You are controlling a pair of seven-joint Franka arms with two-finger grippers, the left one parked.
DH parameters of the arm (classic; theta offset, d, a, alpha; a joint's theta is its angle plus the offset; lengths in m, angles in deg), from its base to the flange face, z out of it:
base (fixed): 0 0 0 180
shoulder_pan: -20.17 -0.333 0 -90
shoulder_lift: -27.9 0 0 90
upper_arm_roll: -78.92 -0.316 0.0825 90
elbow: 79.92 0 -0.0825 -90
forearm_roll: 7.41 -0.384 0 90
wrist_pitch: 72.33 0 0.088 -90
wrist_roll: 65.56 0.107 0 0
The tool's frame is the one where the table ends.
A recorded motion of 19 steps. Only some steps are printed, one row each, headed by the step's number.
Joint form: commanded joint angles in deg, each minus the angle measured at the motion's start. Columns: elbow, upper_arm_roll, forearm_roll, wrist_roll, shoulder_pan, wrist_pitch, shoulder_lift.
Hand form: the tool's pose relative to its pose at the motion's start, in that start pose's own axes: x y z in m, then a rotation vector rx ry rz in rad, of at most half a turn. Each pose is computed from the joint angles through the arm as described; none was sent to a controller.
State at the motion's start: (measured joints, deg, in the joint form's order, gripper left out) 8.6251 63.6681 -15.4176 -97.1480 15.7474 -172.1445 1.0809
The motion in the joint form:
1: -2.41 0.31 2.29 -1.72 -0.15 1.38 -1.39
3: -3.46 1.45 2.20 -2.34 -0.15 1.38 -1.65
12: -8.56 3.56 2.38 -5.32 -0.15 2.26 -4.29
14: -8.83 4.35 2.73 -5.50 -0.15 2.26 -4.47
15: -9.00 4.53 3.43 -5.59 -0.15 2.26 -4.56
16: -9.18 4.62 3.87 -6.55 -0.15 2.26 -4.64
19: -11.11 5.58 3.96 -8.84 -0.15 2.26 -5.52
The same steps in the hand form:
1: 0.0019 0.0085 -0.0037 -0.0263 -0.0233 -0.0345
3: -0.0014 0.0189 -0.0112 -0.0363 -0.0106 -0.0272
12: -0.0014 0.0459 -0.0273 -0.0566 0.0141 -0.0465
14: -0.0053 0.0535 -0.0287 -0.0660 0.0112 -0.0372
15: -0.0065 0.0562 -0.0294 -0.0773 0.0050 -0.0371
16: -0.0071 0.0578 -0.0302 -0.0848 0.0012 -0.0533
19: -0.0084 0.0687 -0.0381 -0.1003 0.0131 -0.0786

